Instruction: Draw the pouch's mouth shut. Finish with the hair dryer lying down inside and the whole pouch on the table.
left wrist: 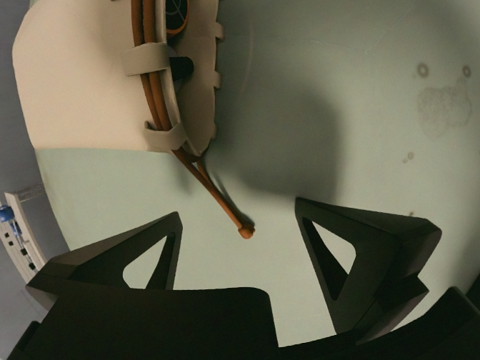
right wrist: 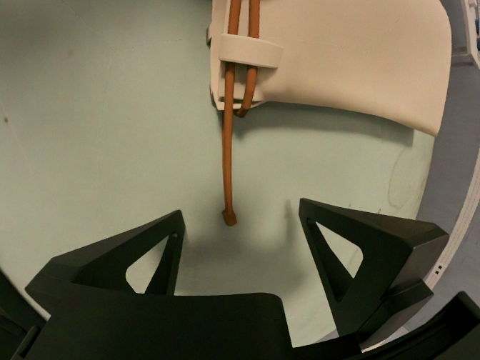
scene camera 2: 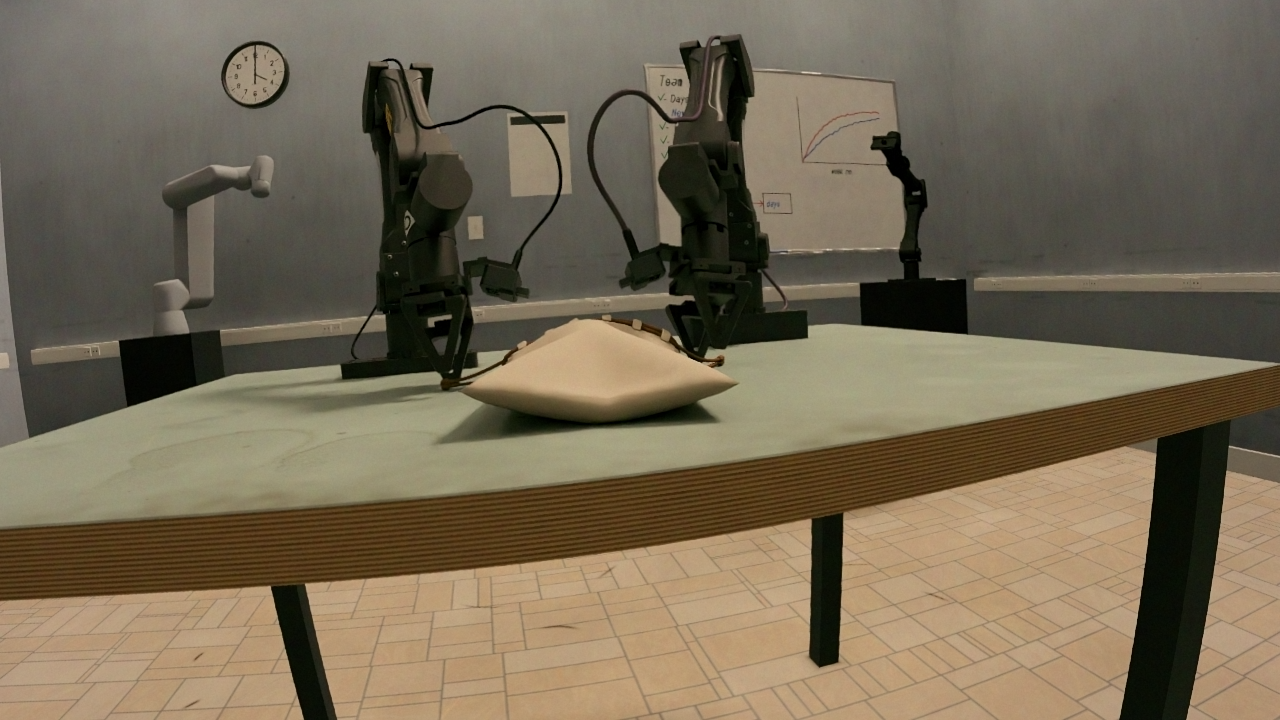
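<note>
The cream pouch (scene camera 2: 601, 371) (left wrist: 75, 90) (right wrist: 350, 60) lies on the table, its mouth toward the arms. In the left wrist view the mouth is partly open, and part of the dark hair dryer (left wrist: 177, 15) shows inside. An orange-brown drawstring runs through loops along the mouth; one knotted cord end (left wrist: 246, 230) lies between the open fingers of my left gripper (left wrist: 236, 213) (scene camera 2: 707, 344). The other cord end (right wrist: 229, 218) lies between the open fingers of my right gripper (right wrist: 240, 212) (scene camera 2: 452, 374). Neither gripper holds a cord.
The pale green table (scene camera 2: 895, 385) (left wrist: 390, 165) (right wrist: 125, 165) has a thick wooden edge at the front of the scene view. Behind it stand a light grey arm (scene camera 2: 200, 250) at the left and a small black arm (scene camera 2: 911, 205) at the right, with a whiteboard (scene camera 2: 841, 210) on the wall.
</note>
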